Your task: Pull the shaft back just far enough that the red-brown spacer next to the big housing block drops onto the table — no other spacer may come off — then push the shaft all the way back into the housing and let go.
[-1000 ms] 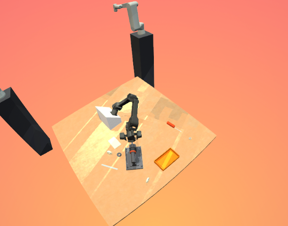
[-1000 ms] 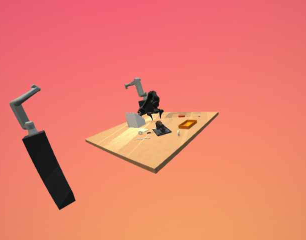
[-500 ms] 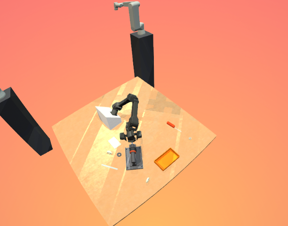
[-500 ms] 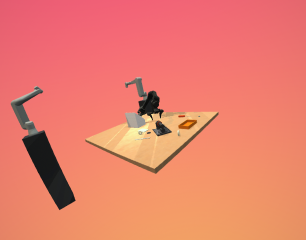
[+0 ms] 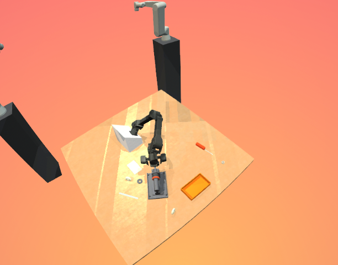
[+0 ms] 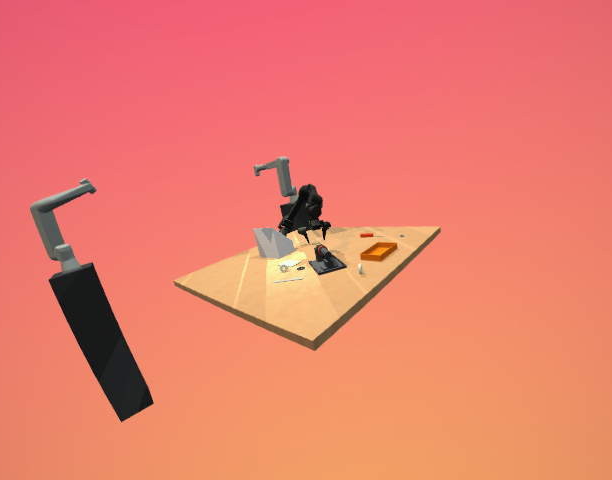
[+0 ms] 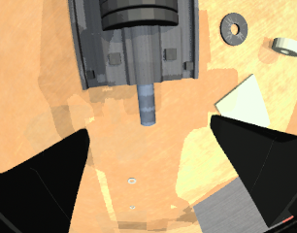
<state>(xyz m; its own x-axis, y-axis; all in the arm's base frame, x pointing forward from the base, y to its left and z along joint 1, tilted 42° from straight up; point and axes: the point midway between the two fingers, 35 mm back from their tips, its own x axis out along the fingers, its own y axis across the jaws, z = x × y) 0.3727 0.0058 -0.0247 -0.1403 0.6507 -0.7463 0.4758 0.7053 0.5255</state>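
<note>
Now: gripper tip 7 cm short of the blue-grey shaft, 4 cm to the left of it and 3 cm above it. Round my gripper tip: red-brown spacer (10 cm ahead, 5 cm to the right, 3 cm below); grey support (12 cm ahead, 6 cm to the right, 6 cm below); pale card (13 cm behind, 13 cm to the right, 10 cm below).
</note>
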